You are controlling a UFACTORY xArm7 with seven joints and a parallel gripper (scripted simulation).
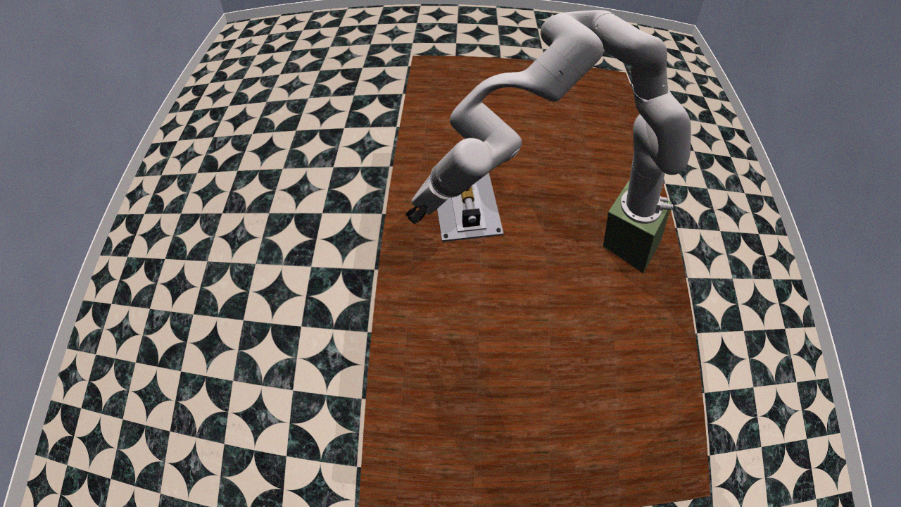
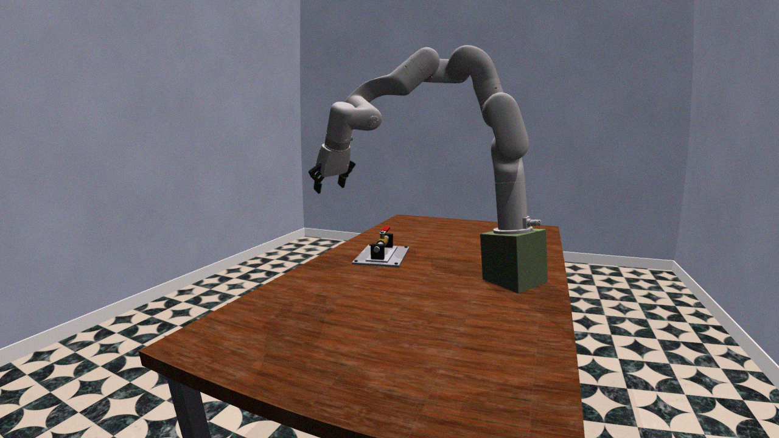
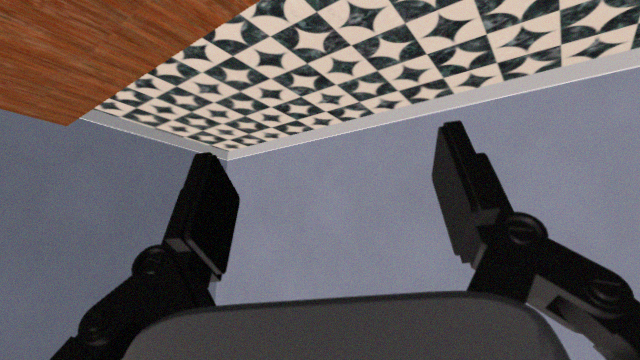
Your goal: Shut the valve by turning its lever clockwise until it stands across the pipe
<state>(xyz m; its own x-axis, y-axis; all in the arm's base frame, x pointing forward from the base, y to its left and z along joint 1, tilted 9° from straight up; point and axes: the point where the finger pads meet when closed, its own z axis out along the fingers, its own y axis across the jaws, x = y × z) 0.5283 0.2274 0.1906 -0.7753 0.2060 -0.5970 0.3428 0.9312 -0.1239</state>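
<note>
Right now my hand is 26 cm to the left of the red lever, 20 cm above it and 5 cm past it.
</note>
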